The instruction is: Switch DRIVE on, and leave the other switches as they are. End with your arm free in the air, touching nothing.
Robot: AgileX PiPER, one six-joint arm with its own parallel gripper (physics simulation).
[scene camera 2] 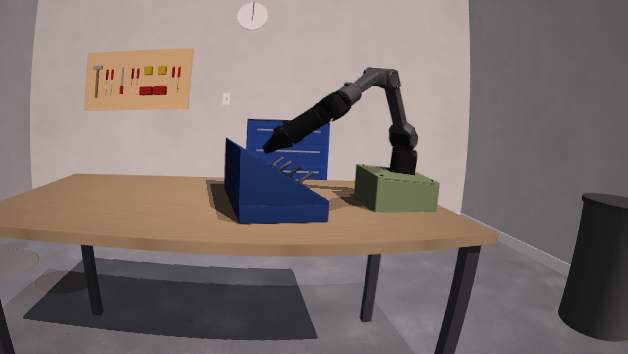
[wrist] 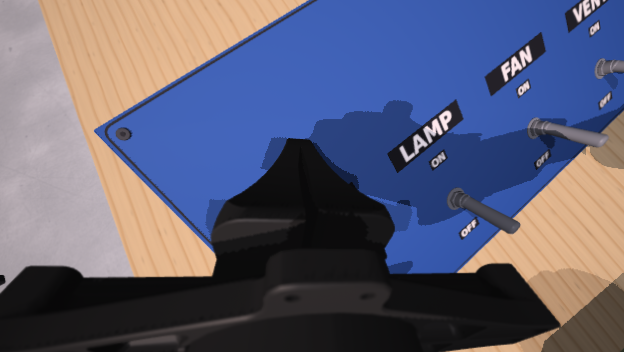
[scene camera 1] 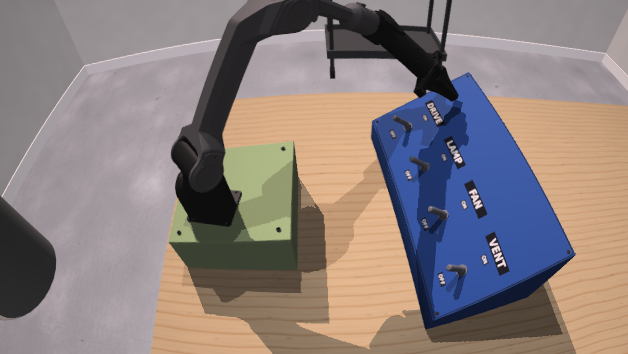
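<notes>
The blue switch panel (scene camera 1: 520,200) (scene camera 2: 280,200) (wrist: 210,100) has a sloped face. The DRIVE switch (scene camera 1: 402,123) leans toward its OFF label; in the wrist view it is hidden behind my gripper. The LAMP switch (scene camera 1: 420,164) (wrist: 486,212), FAN switch (scene camera 1: 438,213) (wrist: 570,134) and VENT switch (scene camera 1: 457,270) (wrist: 611,67) also lean toward OFF. My gripper (scene camera 1: 455,98) (scene camera 2: 268,150) (wrist: 297,153) is shut and empty. Its tips are close over the sloped face, on the upper side of the DRIVE label (scene camera 1: 434,113), beyond its ON mark and apart from the lever.
The arm stands on a green base block (scene camera 1: 265,195) (scene camera 2: 405,195) on the wooden table (scene camera 1: 350,300) (scene camera 2: 150,200). A dark cart (scene camera 1: 385,54) stands behind the table. A blue drawer cabinet (scene camera 2: 320,145) stands by the wall. A dark bin (scene camera 1: 25,265) (scene camera 2: 600,265) stands on the floor.
</notes>
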